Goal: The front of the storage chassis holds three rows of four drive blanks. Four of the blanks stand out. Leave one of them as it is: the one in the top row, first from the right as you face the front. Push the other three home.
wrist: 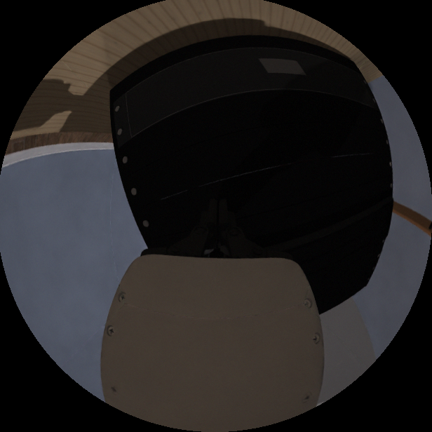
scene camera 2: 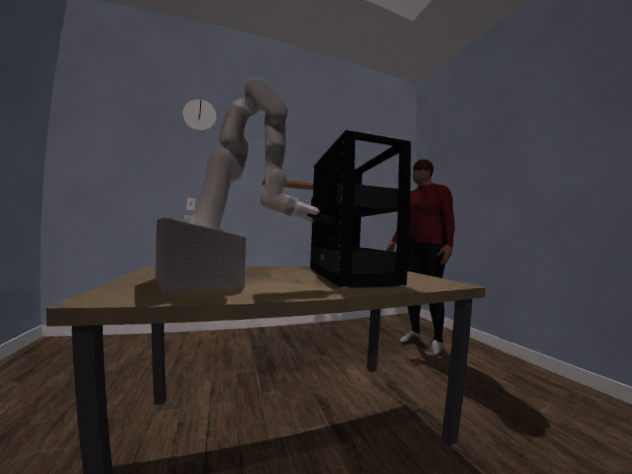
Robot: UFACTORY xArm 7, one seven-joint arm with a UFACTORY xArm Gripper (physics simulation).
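Seen in the pictures: gripper, fingertip midpoint: [scene camera 2: 331, 221]; arm's base, link origin: [scene camera 2: 205, 229].
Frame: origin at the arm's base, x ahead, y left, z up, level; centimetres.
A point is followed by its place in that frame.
The black rack [scene camera 2: 346, 204] @[x 49.8, y -15.5, z 11.3 cm] [wrist: 131, 192] stands on the table. The storage chassis shows in the scene view as a dark box [scene camera 2: 376, 197] @[x 64.1, y -14.0, z 15.6 cm] in the rack's upper half. Its front is nearly black in the wrist view, and I cannot tell the single drive blanks apart or see which stand out. My gripper [scene camera 2: 331, 217] @[x 49.2, y -3.8, z 5.3 cm] [wrist: 217, 211] is shut and empty. Its fingertips are at the rack's front, at about mid height; whether they touch a blank cannot be told.
A lower unit [scene camera 2: 373, 261] @[x 64.2, y -13.4, z -10.5 cm] [wrist: 200, 95] with a pale label [wrist: 282, 66] sits at the rack's bottom. The wooden table [scene camera 2: 275, 301] @[x 21.5, y -27.9, z -20.5 cm] carries the rack and a grey block [scene camera 2: 201, 260] @[x -0.3, y -10.8, z -10.5 cm] beside the arm's base. A person in red [scene camera 2: 432, 214] stands behind the rack.
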